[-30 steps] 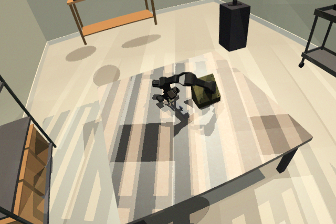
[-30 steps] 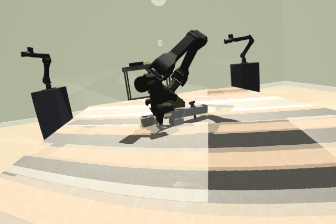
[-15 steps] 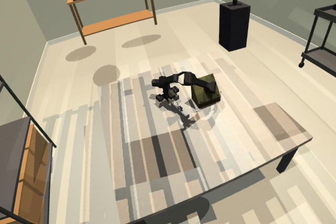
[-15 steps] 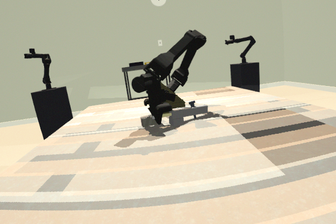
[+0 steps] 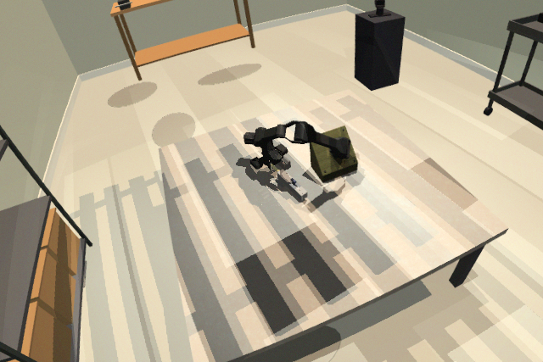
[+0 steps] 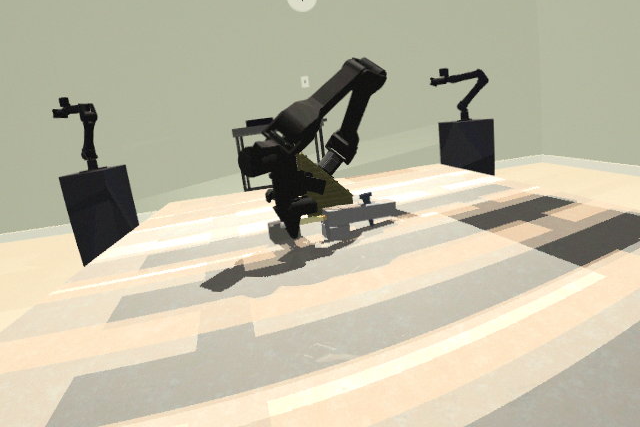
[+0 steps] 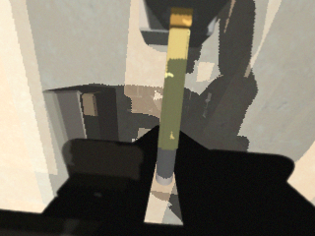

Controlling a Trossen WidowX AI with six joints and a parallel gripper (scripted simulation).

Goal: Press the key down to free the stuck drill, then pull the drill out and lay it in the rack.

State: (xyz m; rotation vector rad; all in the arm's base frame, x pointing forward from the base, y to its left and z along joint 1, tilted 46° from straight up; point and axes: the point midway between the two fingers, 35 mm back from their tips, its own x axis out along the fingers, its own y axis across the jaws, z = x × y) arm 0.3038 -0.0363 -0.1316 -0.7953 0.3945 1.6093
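The grey rack is 70 mm behind my gripper tip and 20 mm to the right of it. The rest, counted from my gripper tip: grey housing block 50 mm behind, 160 mm to the left, 10 mm above; then drill 10 mm behind, 40 mm to the left, 30 mm above; then dark blue t-shaped piece 50 mm behind, 180 mm to the left, 30 mm above.
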